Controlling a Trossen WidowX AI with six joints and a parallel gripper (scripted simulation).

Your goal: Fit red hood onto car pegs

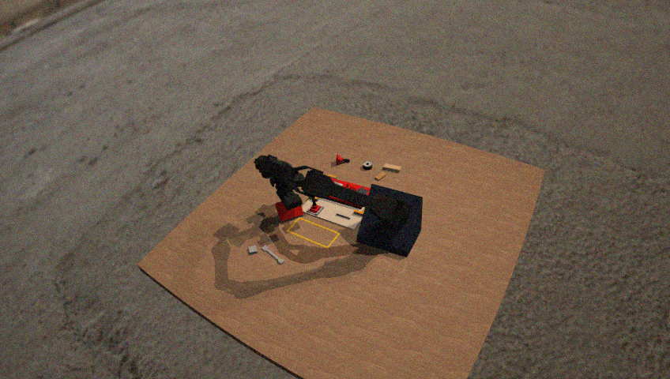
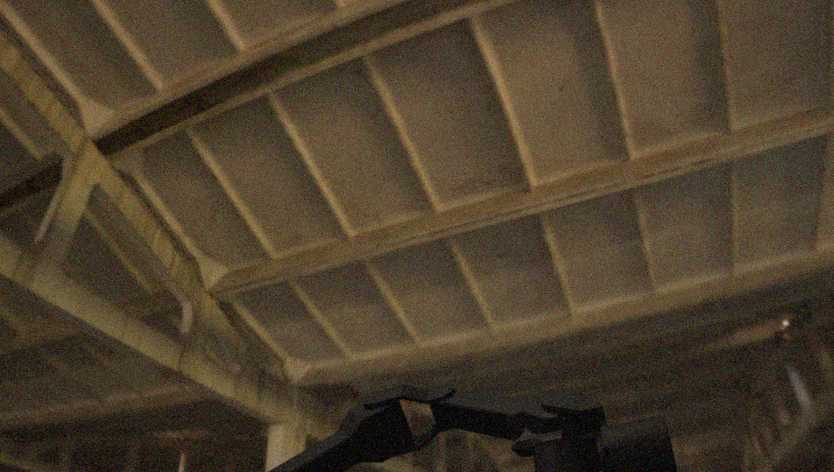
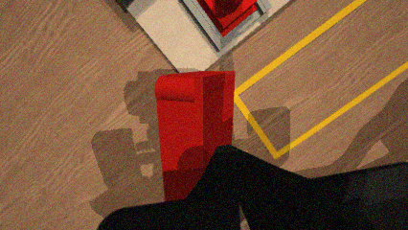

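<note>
The red hood lies 20 mm below my gripper tip and 10 mm ahead of it. From my gripper tip the other things lie so: jig plate: 170 mm to the right, 130 mm behind, 40 mm below.
</note>
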